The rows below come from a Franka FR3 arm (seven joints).
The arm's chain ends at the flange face. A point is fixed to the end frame.
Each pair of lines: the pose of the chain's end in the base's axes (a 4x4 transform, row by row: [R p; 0 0 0 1], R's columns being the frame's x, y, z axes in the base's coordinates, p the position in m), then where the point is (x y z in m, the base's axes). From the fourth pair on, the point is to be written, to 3 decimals.
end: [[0.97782, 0.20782, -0.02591, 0.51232], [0.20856, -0.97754, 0.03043, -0.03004], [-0.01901, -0.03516, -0.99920, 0.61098], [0, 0, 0, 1]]
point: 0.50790 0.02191 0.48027
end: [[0.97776, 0.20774, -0.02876, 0.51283], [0.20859, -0.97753, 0.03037, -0.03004], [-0.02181, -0.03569, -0.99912, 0.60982], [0, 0, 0, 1]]
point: 0.50804 0.02190 0.47912
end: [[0.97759, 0.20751, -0.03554, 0.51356], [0.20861, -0.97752, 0.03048, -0.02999], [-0.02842, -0.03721, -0.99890, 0.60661], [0, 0, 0, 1]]
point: 0.50788 0.02196 0.47595
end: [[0.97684, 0.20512, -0.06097, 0.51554], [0.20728, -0.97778, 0.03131, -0.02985], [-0.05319, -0.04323, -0.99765, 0.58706], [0, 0, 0, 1]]
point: 0.507 0.022 0.457
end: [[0.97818, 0.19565, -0.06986, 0.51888], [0.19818, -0.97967, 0.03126, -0.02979], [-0.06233, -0.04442, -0.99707, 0.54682], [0, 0, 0, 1]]
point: 0.509 0.022 0.416
